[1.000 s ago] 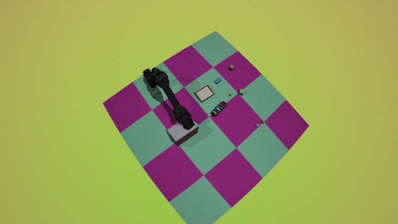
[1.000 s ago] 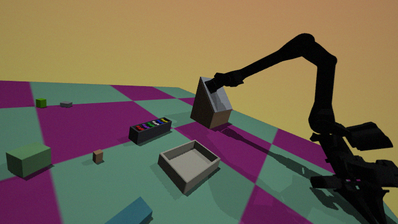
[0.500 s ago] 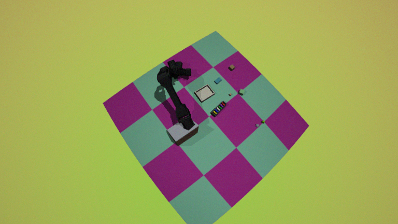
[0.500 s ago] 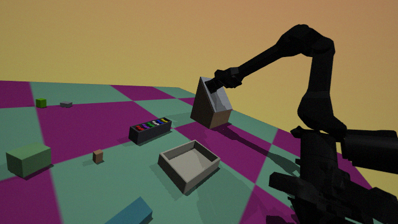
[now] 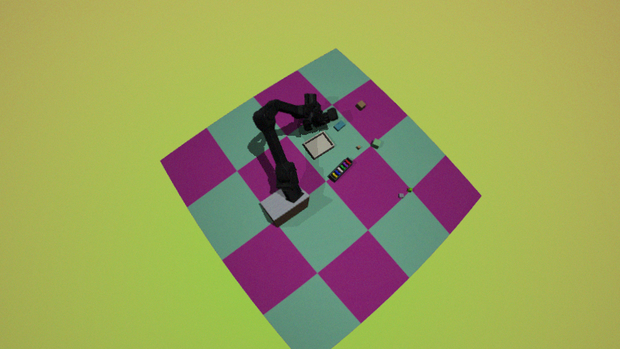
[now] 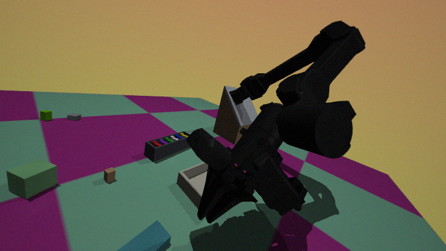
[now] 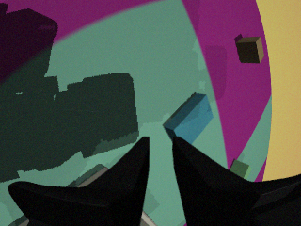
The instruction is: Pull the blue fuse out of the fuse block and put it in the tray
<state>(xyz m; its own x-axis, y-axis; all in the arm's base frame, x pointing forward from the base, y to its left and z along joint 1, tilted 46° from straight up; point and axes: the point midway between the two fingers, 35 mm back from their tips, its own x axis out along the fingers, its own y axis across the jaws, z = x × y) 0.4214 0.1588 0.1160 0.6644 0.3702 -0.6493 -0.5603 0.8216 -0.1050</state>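
Right now the blue fuse is 170 mm behind my gripper tip, 230 mm to the right of it and 20 mm below it. Also, from my gripper tip: grey tray (110 mm behind, 50 mm to the right, 40 mm below); grey piece (10 mm behind, 550 mm to the right, 40 mm below); small tan cube (30 mm ahead, 210 mm to the right, 40 mm below).
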